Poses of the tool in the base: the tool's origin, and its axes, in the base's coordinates. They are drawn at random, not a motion.
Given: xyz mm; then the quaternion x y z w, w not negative.
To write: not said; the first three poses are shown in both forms.
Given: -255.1, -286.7, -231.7, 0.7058, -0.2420, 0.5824, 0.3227
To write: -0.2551, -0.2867, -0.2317, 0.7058, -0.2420, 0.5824, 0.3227
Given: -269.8, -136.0, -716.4, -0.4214, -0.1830, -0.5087, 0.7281
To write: -0.2698, -0.1360, -0.7164, -0.4214, -0.1830, -0.5087, 0.7281
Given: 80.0, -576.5, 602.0, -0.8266, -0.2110, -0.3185, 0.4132
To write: 0.0800, -0.5765, 0.6020, -0.8266, -0.2110, -0.3185, 0.4132
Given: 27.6, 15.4, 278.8, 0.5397, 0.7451, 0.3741, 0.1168
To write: 0.0276, 0.0154, 0.2788, 0.5397, 0.7451, 0.3741, 0.1168
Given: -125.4, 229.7, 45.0, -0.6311, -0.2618, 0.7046, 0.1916
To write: -0.1254, 0.2297, 0.0450, -0.6311, -0.2618, 0.7046, 0.1916
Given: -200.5, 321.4, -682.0, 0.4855, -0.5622, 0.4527, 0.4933
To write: -0.2005, 0.3214, -0.6820, 0.4855, -0.5622, 0.4527, 0.4933
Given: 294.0, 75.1, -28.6, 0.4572, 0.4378, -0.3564, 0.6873
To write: 0.2940, 0.0751, -0.0286, 0.4572, 0.4378, -0.3564, 0.6873
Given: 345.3, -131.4, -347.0, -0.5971, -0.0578, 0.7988, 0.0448
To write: 0.3453, -0.1314, -0.3470, -0.5971, -0.0578, 0.7988, 0.0448
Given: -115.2, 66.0, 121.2, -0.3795, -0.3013, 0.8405, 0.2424
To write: -0.1152, 0.0660, 0.1212, -0.3795, -0.3013, 0.8405, 0.2424
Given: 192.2, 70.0, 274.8, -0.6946, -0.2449, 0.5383, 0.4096
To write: 0.1922, 0.0700, 0.2748, -0.6946, -0.2449, 0.5383, 0.4096
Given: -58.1, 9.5, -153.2, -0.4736, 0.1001, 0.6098, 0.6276
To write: -0.0581, 0.0095, -0.1532, -0.4736, 0.1001, 0.6098, 0.6276
